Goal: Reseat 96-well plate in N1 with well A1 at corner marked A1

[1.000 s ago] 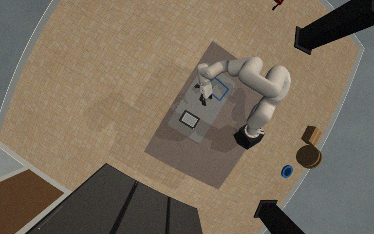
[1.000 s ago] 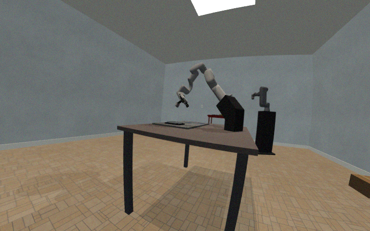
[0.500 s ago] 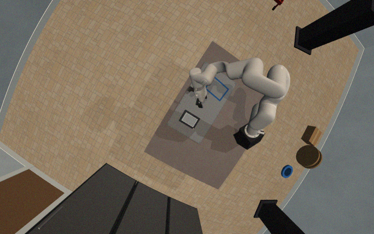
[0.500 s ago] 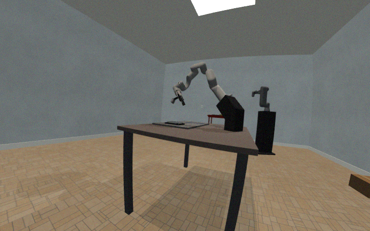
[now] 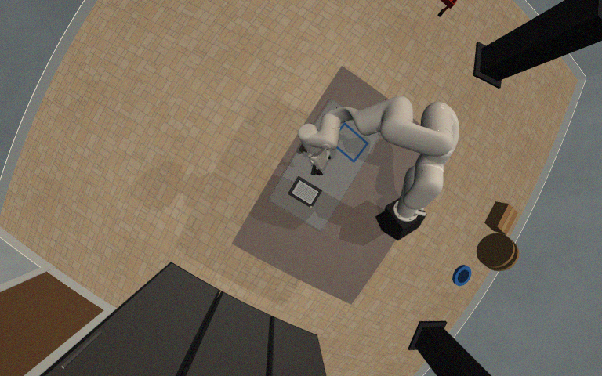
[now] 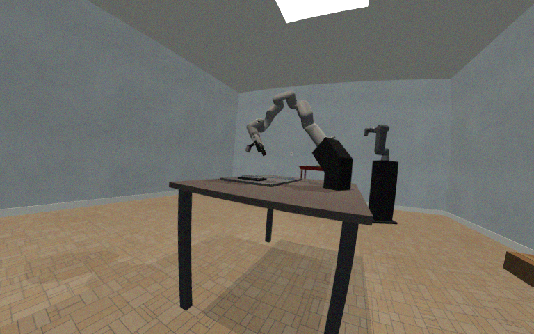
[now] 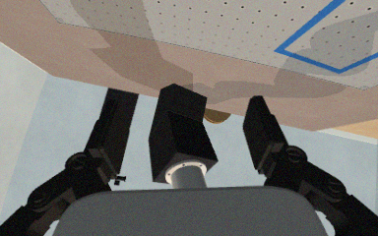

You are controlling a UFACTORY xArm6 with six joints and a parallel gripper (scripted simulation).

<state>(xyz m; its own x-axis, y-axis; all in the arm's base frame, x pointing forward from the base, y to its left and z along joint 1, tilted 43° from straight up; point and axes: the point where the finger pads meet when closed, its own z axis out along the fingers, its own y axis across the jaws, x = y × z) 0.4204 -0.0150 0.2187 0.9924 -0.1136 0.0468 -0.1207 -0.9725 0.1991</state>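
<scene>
Right now the 96-well plate is 18 cm below my hand, 16 cm to the left of it and 4 cm ahead of it. Round my hand: dark plate nest N1 (19 cm below, 16 cm to the left, 4 cm ahead); then A1 corner mark (24 cm to the left, 19 cm below, 2 cm behind).
</scene>
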